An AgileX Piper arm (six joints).
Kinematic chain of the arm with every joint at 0, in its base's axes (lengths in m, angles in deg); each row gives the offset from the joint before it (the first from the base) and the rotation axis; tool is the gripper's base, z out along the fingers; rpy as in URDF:
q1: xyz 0 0 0.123 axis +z
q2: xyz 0 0 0 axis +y
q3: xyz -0.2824 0 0.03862 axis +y
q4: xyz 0.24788 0 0.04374 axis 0.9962 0 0.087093
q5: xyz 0 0 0 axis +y
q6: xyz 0.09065 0 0.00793 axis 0.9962 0 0.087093
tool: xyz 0 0 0 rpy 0 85.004 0
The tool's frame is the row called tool.
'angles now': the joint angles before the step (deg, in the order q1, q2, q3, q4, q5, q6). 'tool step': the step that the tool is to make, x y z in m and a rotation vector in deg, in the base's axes. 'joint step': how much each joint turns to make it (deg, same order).
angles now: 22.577, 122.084, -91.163, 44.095, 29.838, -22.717
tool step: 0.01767, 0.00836, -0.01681, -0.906, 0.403, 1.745
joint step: 0.000, 5.528, -6.231, -1.447, 1.913, 0.091
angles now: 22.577, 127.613, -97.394, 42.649, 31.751, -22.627
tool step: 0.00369, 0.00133, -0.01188, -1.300, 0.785, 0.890
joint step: 0.000, 2.020, -1.304, -1.247, 0.655, 0.062
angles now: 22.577, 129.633, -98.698, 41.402, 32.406, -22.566
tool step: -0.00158, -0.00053, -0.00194, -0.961, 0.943, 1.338
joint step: -0.062, 0.157, -0.172, -1.149, 1.622, 0.076
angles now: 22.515, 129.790, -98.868, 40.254, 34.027, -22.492
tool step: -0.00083, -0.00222, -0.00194, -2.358, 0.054, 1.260
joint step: -0.030, 0.042, -0.104, -3.179, 0.928, 0.818
